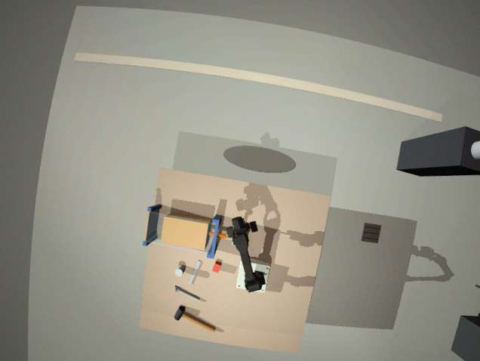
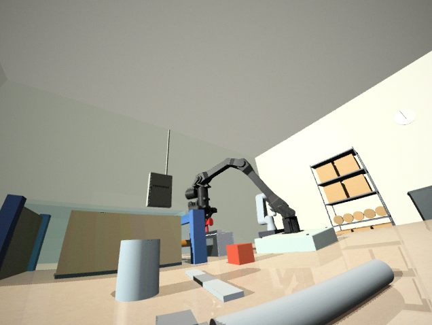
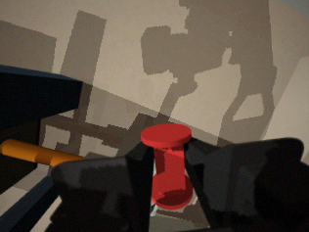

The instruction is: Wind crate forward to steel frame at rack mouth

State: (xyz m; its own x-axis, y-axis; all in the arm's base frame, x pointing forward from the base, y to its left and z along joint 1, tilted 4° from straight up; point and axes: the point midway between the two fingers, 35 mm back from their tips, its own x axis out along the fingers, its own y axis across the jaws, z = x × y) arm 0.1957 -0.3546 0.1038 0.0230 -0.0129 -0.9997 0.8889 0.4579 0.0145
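My gripper tip is 1 cm past the red knob, 1 cm to the right of it and 1 cm below it. From my gripper tip the other things lie so: winch crank handle: 1 cm behind, 5 cm to the left, 2 cm below; then winch: 2 cm behind, 10 cm to the left, 10 cm below; then blue frame: 15 cm ahead, 12 cm to the left, 2 cm below.
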